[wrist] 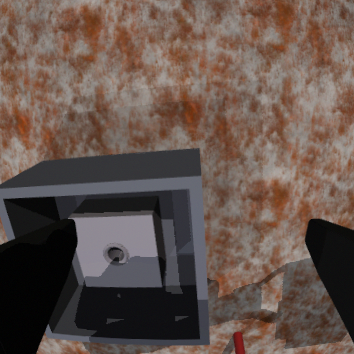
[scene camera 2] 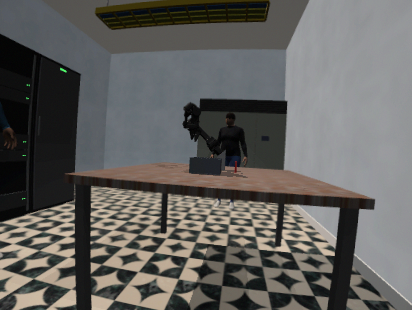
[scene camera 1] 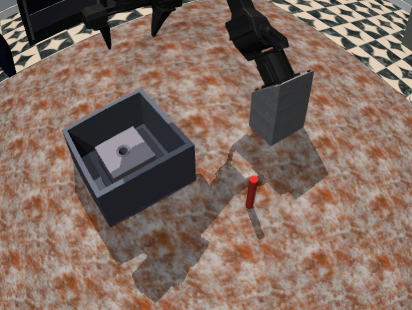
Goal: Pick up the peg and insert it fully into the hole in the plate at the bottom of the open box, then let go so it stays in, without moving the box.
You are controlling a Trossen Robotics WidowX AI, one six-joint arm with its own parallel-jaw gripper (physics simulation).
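Frame: origin at the arm's base, x ahead, y left, z up, level; millimetres.
Where they show: gripper, fingertip midpoint: (wrist: 194, 231) (scene camera 2: 193, 140) (scene camera 1: 131, 42); arm's base at its link origin: (scene camera 2: 220, 153) (scene camera 1: 281, 81).
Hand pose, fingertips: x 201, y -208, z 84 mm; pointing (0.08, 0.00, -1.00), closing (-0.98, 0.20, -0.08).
Note:
Each offset is from my fingertips to the top centre of the thing. "*": to the spot under its first point. Level surfaces: height alone.
The red peg @[dx -17, dy +310, dz -131 mm] (scene camera 1: 251, 192) (scene camera 2: 236, 167) (wrist: 239, 345) stands upright on the table beside the box; its upper part shows at the bottom edge of the wrist view. The dark open box @[dx +101, dy +101, dz -113 mm] (scene camera 1: 155, 186) (scene camera 2: 205, 166) (wrist: 203, 240) stands to the peg's left in scene camera 1. Inside it lies the pale square plate @[dx +101, dy +101, dz -150 mm] (scene camera 1: 131, 136) (wrist: 137, 232) with a round hole @[* dx +97, dy +93, dz -161 mm] (scene camera 1: 123, 150) (wrist: 115, 254) near its middle, partly in shadow. My gripper (scene camera 1: 132, 42) (wrist: 194, 231) is open and empty, raised high above the table. In the wrist view the left finger overlaps the box's left side.
A tall grey block (scene camera 1: 280, 110) stands at the arm's base, behind and to the right of the peg in scene camera 1. The box walls rise around the plate. The mottled table @[dz -211 mm] (scene camera 1: 325, 240) (scene camera 2: 215, 187) carries shadows. A person (scene camera 2: 231, 142) stands behind it.

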